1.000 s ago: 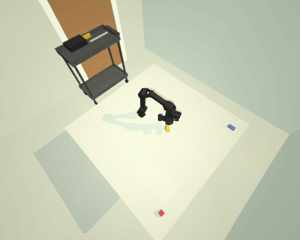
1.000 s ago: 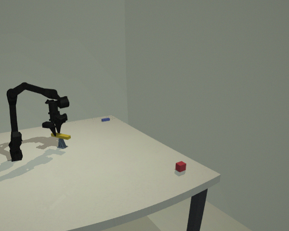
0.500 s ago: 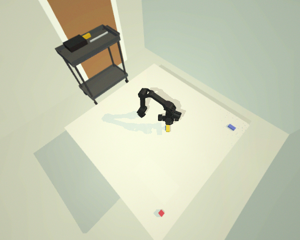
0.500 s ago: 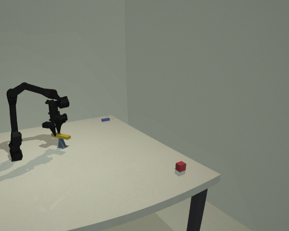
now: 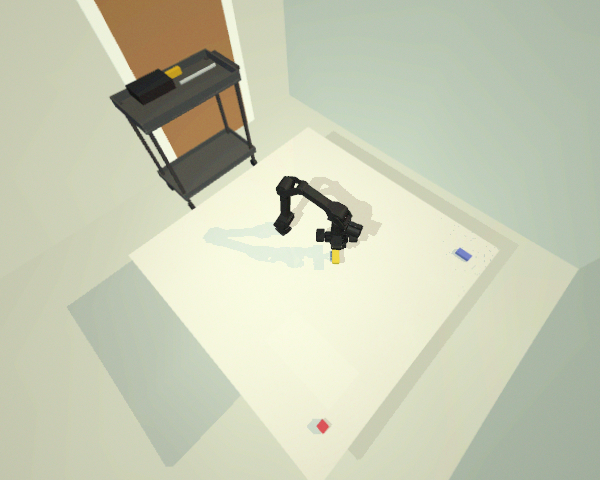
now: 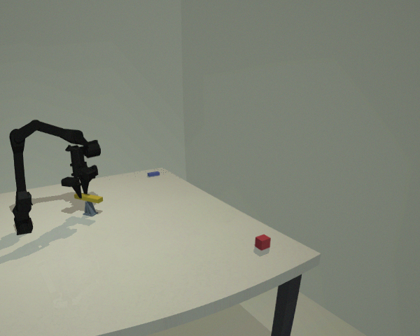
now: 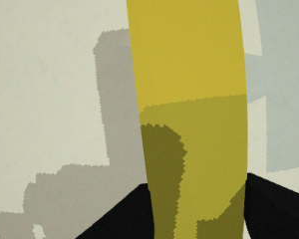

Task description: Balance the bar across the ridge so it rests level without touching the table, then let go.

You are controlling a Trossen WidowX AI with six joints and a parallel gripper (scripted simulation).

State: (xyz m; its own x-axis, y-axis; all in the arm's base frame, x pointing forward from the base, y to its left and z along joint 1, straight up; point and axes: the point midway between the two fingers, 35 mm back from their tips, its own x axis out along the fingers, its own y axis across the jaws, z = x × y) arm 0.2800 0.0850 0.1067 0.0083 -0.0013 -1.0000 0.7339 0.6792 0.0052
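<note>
Right now my gripper tip is 20 mm to the left of the yellow bar and 20 mm short of it. From my gripper tip the other things lie so: red cube (580 mm to the right, 460 mm ahead, 60 mm below); blue block (460 mm ahead, 420 mm to the left, 60 mm below).
</note>
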